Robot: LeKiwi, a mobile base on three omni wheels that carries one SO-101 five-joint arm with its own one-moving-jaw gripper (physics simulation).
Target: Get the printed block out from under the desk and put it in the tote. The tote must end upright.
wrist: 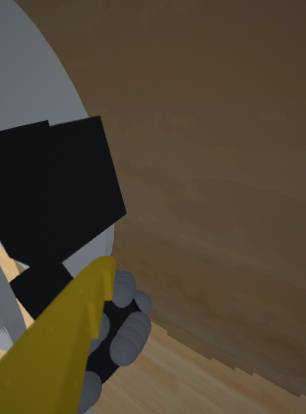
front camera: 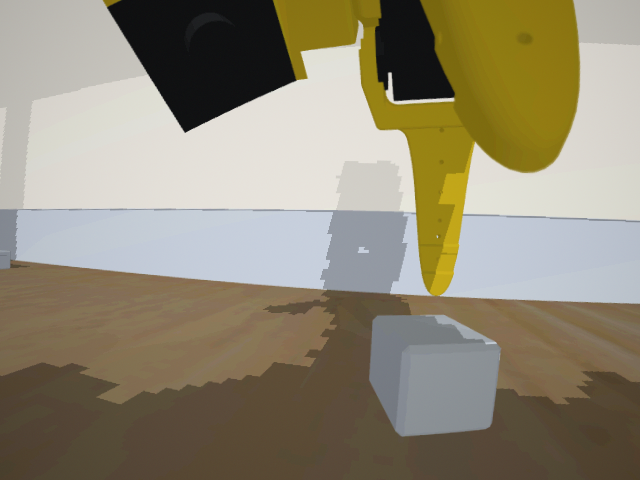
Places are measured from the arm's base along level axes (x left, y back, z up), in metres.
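Where they show: hand, tool point: (wrist: 114,272) (front camera: 516,141).
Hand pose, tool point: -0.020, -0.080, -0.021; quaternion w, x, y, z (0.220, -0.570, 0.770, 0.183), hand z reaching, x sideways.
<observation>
After its pixels a point has its place, as x, y, z.
The printed block (front camera: 448,390) @(-0.040, -0.137, -0.074), a light grey box with bevelled edges, lies on the wooden floor right of centre in the front camera view. It does not show in the wrist view. My gripper (front camera: 480,232) (wrist: 104,275) is open and empty. In the front camera view it hangs down from the top, and its narrow jaw tip is drawn above the block, apart from it. In the wrist view one notched yellow jaw shows, over parts of my own base. I cannot make out the tote for sure.
A pale wall (front camera: 180,155) @(0.184, -0.473, 0.073) with a bluish lower band (front camera: 180,242) @(0.171, -0.456, -0.044) stands behind the block. A small piece of a grey object (front camera: 4,259) @(0.419, -0.428, -0.076) shows at the left edge. In the wrist view, my omni wheel (wrist: 131,337) and black base parts (wrist: 60,185) lie near the jaw.
</observation>
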